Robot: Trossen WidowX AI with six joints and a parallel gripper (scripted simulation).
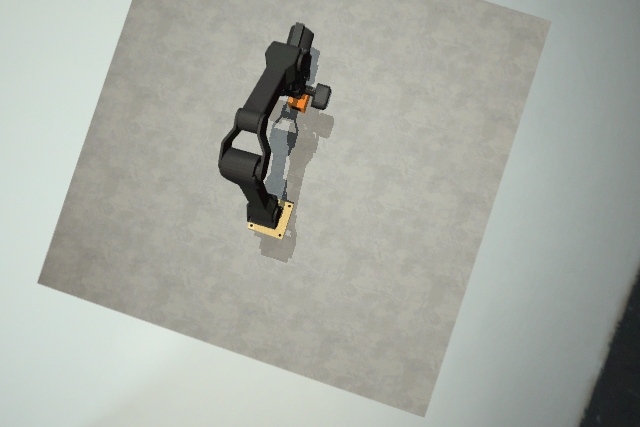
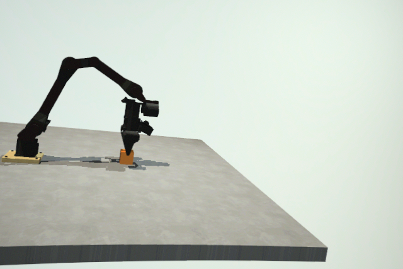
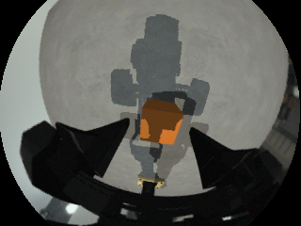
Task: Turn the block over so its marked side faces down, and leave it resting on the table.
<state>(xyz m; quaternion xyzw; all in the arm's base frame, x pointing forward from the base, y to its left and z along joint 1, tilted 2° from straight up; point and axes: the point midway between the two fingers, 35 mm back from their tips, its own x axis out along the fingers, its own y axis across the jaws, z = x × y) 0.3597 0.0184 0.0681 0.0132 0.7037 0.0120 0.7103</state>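
Right now the orange block is 1 cm behind my gripper tip and 2 cm below it.
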